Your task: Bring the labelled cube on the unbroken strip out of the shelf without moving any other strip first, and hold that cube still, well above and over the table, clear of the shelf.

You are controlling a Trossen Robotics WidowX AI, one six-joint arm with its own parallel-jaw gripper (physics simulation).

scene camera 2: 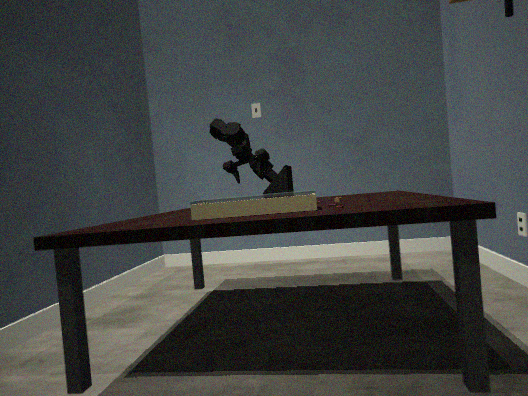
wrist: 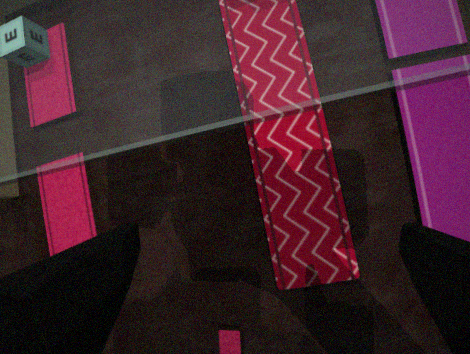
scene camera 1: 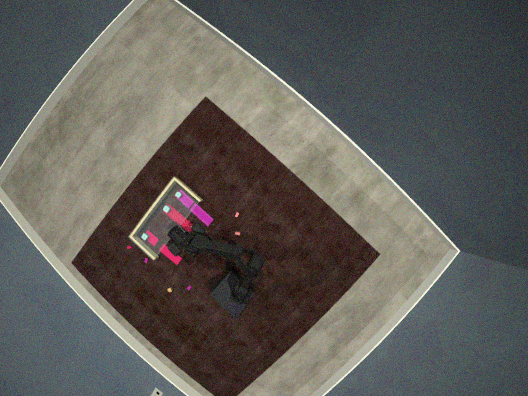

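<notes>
The red zigzag strip (scene camera 1: 175, 215) (wrist: 280, 75) is unbroken and runs out from under the shelf's clear top. A pale cube (scene camera 1: 166, 209) sits on its inner end, outside the wrist view. The pink strip is in two pieces, inner (scene camera 1: 152, 238) (wrist: 50, 90) and outer (scene camera 1: 171, 255) (wrist: 65, 205), with an E cube (scene camera 1: 144, 236) (wrist: 22, 40) at its inner end. The magenta strip is also split, inner (scene camera 1: 185, 199) (wrist: 422, 25) and outer (scene camera 1: 202, 215) (wrist: 435, 142), with a cube (scene camera 1: 178, 194). My gripper (scene camera 2: 237, 179) (wrist: 269, 236) is open and empty, above the shelf's open front.
The shelf (scene camera 1: 152, 206) (scene camera 2: 255, 206) (wrist: 7, 125) has cream walls at the back and sides. Its clear top's front edge crosses the wrist view. A pink scrap (wrist: 230, 341), two salmon scraps (scene camera 1: 237, 215) (scene camera 1: 237, 233) and an orange scrap (scene camera 1: 170, 290) lie on the table (scene camera 1: 280, 200) (scene camera 2: 400, 197).
</notes>
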